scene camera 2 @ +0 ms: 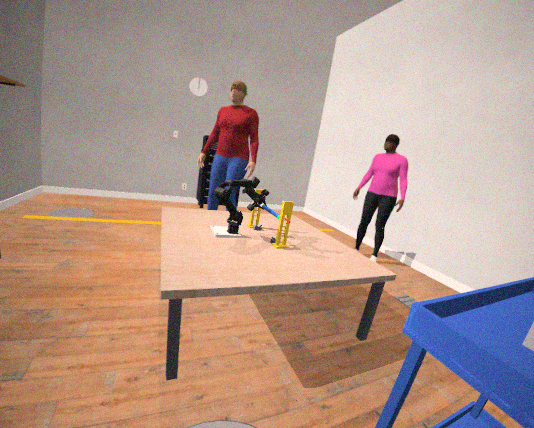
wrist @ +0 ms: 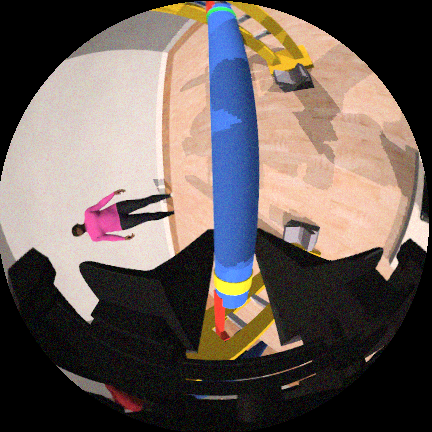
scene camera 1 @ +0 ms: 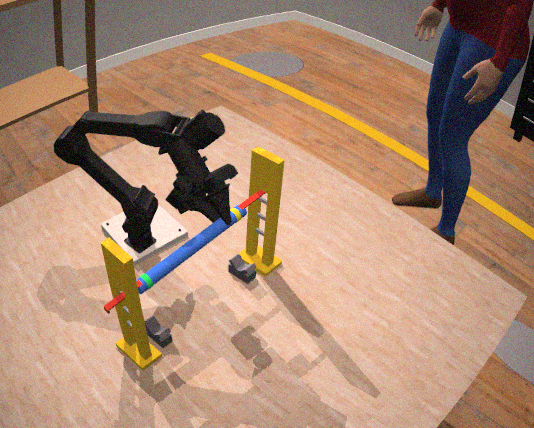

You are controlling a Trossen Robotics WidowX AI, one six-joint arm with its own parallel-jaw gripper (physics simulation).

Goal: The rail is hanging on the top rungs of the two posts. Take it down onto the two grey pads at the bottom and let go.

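Frame: origin at the arm's base, x ahead, y left, z up, level; metres.
Seen in the pictures: gripper, between the fingertips: (scene camera 2: 265, 207) (wrist: 233, 234) (scene camera 1: 226, 226); arm's base, origin of its link: (scene camera 2: 232, 232) (scene camera 1: 140, 241).
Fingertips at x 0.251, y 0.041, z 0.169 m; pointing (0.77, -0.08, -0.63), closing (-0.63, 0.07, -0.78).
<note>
Offsets run from my fingertips to a thing's top centre. "spot": to the spot under its first point. Level surfaces: height alone.
The rail {dx -0.009, dy -0.094, dz +0.027 m} (scene camera 1: 190, 250) (scene camera 2: 270, 211) (wrist: 235, 150) is a blue bar with a green band near one end, a yellow band near the other, and red end tongues. It spans high between the near yellow post {spot: dx +0.000, dy -0.283, dz +0.113 m} (scene camera 1: 117, 255) (scene camera 2: 286, 212) and the far yellow post {spot: dx +0.007, dy +0.114, dz +0.082 m} (scene camera 1: 266, 170). Its tongues are at top-rung height in the posts; whether they touch the rungs is unclear. My gripper (scene camera 1: 226, 221) (wrist: 233, 234) is shut on the rail close to the yellow band. The near grey pad {dx -0.010, dy -0.214, dz -0.144 m} (scene camera 1: 159, 331) (wrist: 293, 78) and far grey pad {dx -0.002, dy +0.062, dz -0.144 m} (scene camera 1: 242, 268) (wrist: 301, 234) sit low beside the posts.
The arm's white base plate (scene camera 1: 172, 231) (scene camera 2: 222, 232) is behind the rail on the wooden table {dz -0.187 m} (scene camera 1: 400, 310) (scene camera 2: 215, 270). Lower rungs cross both posts. Two people stand beyond the table, and a blue cart (scene camera 2: 417, 325) stands at the right in scene camera 2.
</note>
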